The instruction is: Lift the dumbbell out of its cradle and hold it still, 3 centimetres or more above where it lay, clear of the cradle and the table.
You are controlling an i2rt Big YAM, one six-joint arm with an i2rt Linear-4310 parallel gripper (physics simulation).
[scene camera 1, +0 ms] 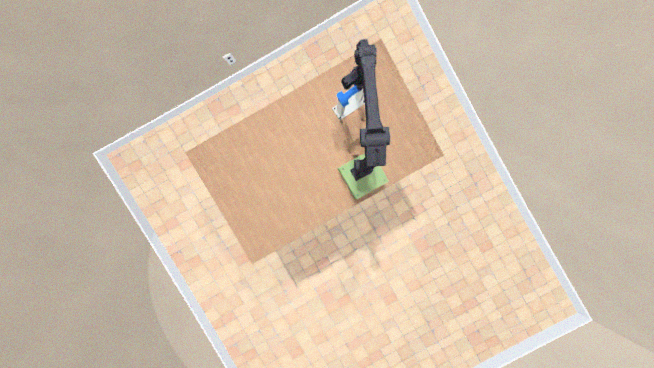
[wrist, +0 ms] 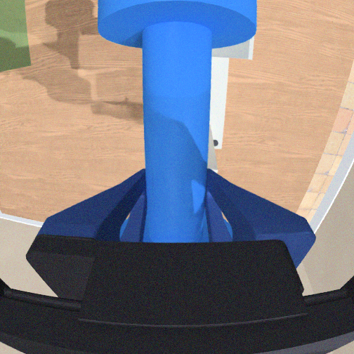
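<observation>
The blue dumbbell (scene camera 1: 344,97) (wrist: 176,90) shows its handle and part of one end disc in the wrist view; its other end is hidden by the gripper. My gripper (wrist: 175,177) is shut on the handle, with dark blue fingers on both sides. In the scene view the fingers are hidden by the arm. The white cradle (scene camera 1: 352,105) (wrist: 219,100) stands on the table (scene camera 1: 270,160) (wrist: 280,105). It shows below and to the right of the dumbbell in the wrist view, smaller and lower, and the dumbbell appears raised off it. The exact height cannot be told.
The arm's green base plate (scene camera 1: 363,189) (wrist: 14,37) is at the table's near edge, and the black arm (scene camera 1: 370,95) reaches over the table. Arm shadows fall on the wood. A tiled floor (scene camera 1: 340,295) with a pale border (scene camera 1: 522,210) surrounds the table.
</observation>
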